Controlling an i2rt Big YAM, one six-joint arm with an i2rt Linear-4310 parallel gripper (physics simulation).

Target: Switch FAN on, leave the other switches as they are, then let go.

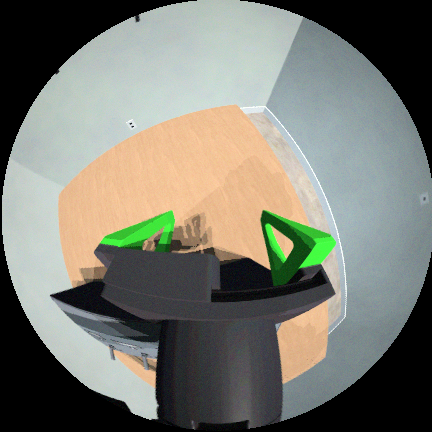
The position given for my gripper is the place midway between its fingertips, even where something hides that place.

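I can see my gripper [217, 214] here, and there's a grey switch panel [118, 329] as well.
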